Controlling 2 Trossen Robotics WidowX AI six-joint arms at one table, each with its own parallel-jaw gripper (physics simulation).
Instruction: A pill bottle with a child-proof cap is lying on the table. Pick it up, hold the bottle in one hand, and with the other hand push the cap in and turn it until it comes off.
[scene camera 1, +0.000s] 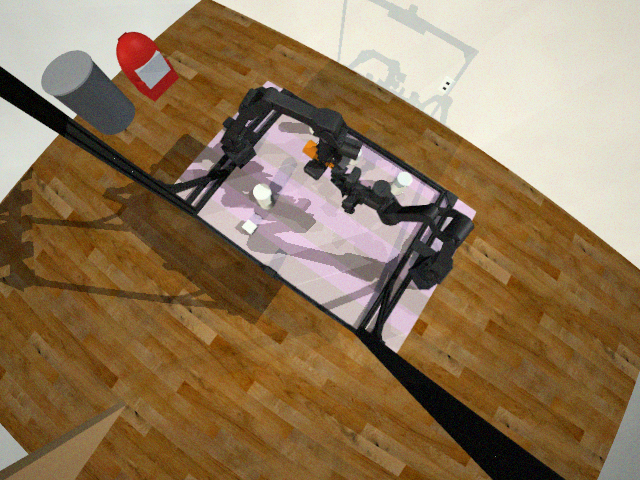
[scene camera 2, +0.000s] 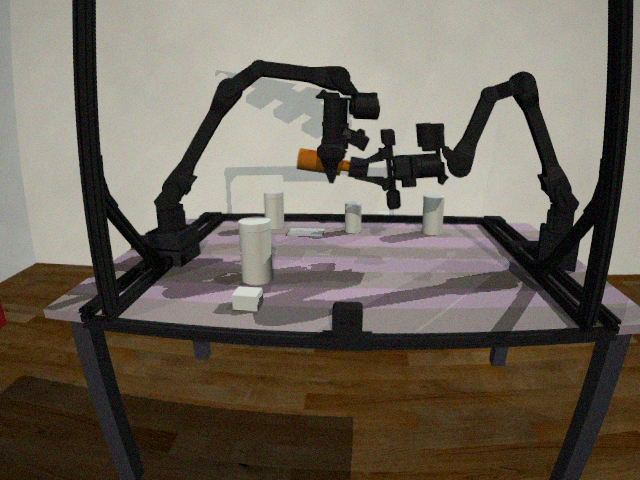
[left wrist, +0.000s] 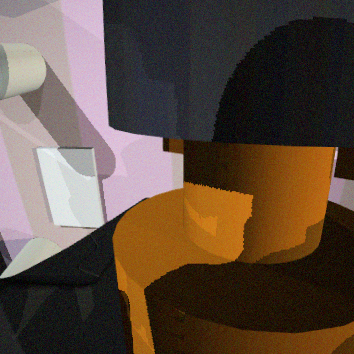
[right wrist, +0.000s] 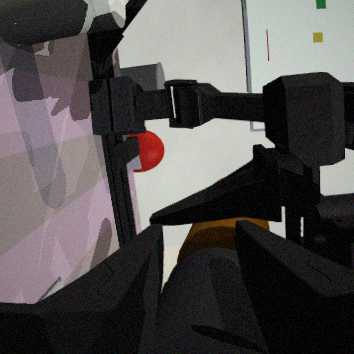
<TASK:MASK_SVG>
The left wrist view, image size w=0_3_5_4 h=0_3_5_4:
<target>my left gripper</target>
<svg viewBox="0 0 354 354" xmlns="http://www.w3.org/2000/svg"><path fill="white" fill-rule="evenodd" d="M148 197L144 197L61 251L17 274L0 278L0 354L126 354L115 276L112 234L120 217L132 206Z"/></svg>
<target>flat white tile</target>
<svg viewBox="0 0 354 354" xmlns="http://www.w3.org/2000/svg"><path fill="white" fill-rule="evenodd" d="M38 146L36 151L53 223L55 225L99 227L103 225L104 220L93 147Z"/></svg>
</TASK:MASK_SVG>
